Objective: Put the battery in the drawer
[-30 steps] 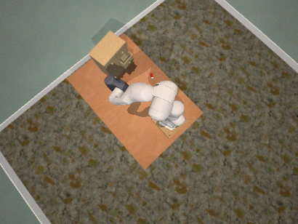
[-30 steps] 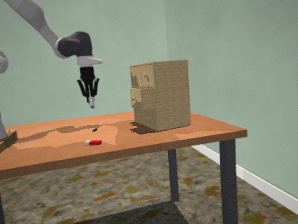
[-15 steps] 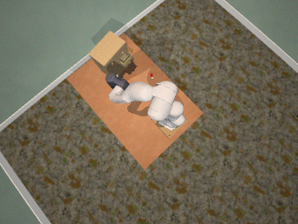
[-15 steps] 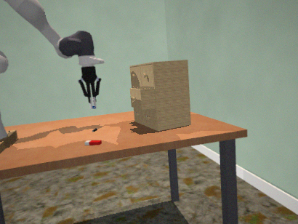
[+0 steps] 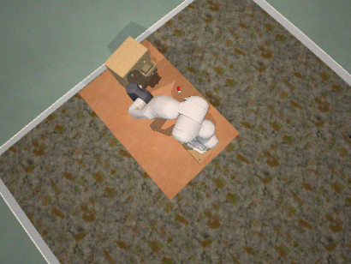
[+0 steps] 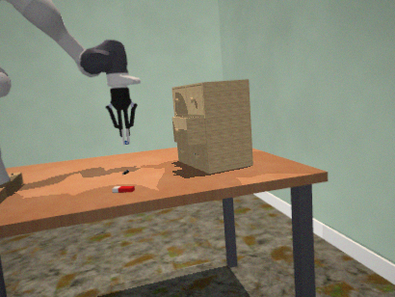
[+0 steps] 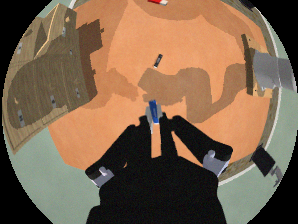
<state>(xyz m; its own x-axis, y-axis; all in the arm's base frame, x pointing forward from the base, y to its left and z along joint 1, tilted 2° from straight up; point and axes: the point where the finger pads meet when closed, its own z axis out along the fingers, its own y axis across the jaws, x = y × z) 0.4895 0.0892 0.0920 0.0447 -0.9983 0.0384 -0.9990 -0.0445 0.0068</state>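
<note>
Now: the small black piece 3 cm behind my hand, 11 cm to the right of it and 13 cm below it. Round my hand: white cylinder 8 cm behind, 35 cm to the right, 13 cm below; then blue AA battery 3 cm below; then drawer 24 cm ahead, 26 cm to the right.
</note>
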